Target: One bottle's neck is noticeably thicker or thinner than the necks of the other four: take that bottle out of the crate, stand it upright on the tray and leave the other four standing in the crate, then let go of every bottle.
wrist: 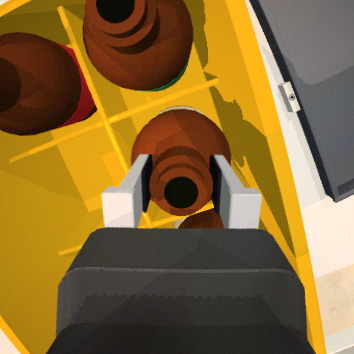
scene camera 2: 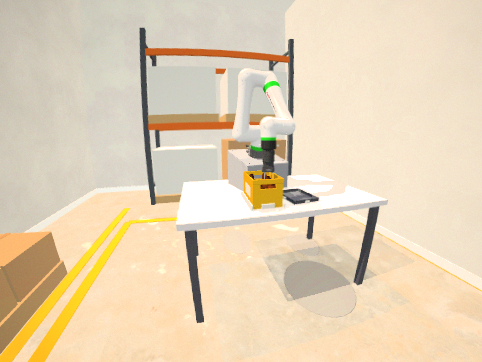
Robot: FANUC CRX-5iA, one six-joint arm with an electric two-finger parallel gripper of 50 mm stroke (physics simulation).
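Places are measured from the arm's base along level axes (x left, y back, z up), in metres.
Pixels of known places: gripper, fingertip midpoint: (wrist: pixel 180 171); arm's base, link origin: (scene camera 2: pixel 257 155).
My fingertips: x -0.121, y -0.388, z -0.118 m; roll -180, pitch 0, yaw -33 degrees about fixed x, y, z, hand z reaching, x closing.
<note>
For each thing: its top centre in the pictures, then the offset to it from my fingertips. "spot": a spot on its surface instead. Level surfaces: height alone.
- yellow crate, top centre: (wrist: pixel 97 226) (scene camera 2: pixel 261 174) dy +0.008, dx -0.041, dz +0.042 m
- brown bottle with a white label edge, top centre: (wrist: pixel 180 192) dy -0.002, dx -0.001, dz +0.030 m
- bottle with a green label, top centre: (wrist: pixel 114 2) dy +0.087, dx +0.021, dz +0.030 m
- red label, surface spot: (wrist: pixel 45 85) spot: dy +0.090, dx -0.044, dz -0.016 m
- brown bottle, top centre: (wrist: pixel 228 318) dy -0.088, dx -0.021, dz +0.030 m
- white table, surface height: dz -0.133 m
The yellow crate (scene camera 2: pixel 266 199) (wrist: pixel 270 150) stands on the table with brown bottles in its compartments. My gripper (scene camera 2: pixel 267 176) (wrist: pixel 180 171) is down at the crate's opening, shut on the neck of a brown bottle with a white label edge (wrist: pixel 181 132), which stands upright in a compartment beside the crate wall nearest the tray. A bottle with a green label (wrist: pixel 140 65) and one with a red label (wrist: pixel 45 85) stand in other compartments. Part of another brown bottle (wrist: pixel 202 220) shows below the held one, mostly hidden by the gripper. The black tray (scene camera 2: pixel 300 195) (wrist: pixel 320 100) lies beside the crate.
The white table (scene camera 2: pixel 225 212) carries the crate and tray. The crate's thin yellow dividers (wrist: pixel 165 98) separate the bottles. The arm's grey pedestal (scene camera 2: pixel 240 168) is behind the crate, and an orange and grey shelf rack (scene camera 2: pixel 146 115) stands farther back.
</note>
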